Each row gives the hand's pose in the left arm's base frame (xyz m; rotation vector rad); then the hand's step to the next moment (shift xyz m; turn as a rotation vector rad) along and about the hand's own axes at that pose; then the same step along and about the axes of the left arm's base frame.
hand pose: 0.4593 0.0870 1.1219 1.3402 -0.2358 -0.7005
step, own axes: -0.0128 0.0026 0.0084 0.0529 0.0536 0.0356
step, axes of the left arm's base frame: -0.0136 0.0009 0.0074 0.0395 -0.0564 0.0469
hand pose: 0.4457 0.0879 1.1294 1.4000 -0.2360 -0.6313
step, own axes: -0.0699 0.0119 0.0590 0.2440 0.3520 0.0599
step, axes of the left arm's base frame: -0.0839 -0.0113 0.0366 0.2639 -0.1683 0.2985
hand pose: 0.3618 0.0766 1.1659 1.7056 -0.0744 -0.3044
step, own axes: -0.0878 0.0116 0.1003 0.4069 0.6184 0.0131
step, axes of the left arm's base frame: -0.1074 -0.0788 0.0125 0.4650 -0.2023 0.5394
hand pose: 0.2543 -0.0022 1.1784 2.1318 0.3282 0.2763
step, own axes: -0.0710 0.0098 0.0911 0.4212 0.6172 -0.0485
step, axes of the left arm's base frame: -0.0363 -0.0999 -0.0463 0.4586 -0.1489 0.5729
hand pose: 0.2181 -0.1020 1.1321 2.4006 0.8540 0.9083
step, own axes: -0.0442 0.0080 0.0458 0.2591 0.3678 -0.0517
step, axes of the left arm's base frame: 0.0090 -0.0435 -0.0462 0.2621 -0.0793 0.3607
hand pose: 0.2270 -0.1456 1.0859 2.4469 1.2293 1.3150
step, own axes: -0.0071 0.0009 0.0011 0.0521 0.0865 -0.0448
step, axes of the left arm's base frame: -0.0008 -0.0052 -0.0049 0.0349 -0.0335 0.0993
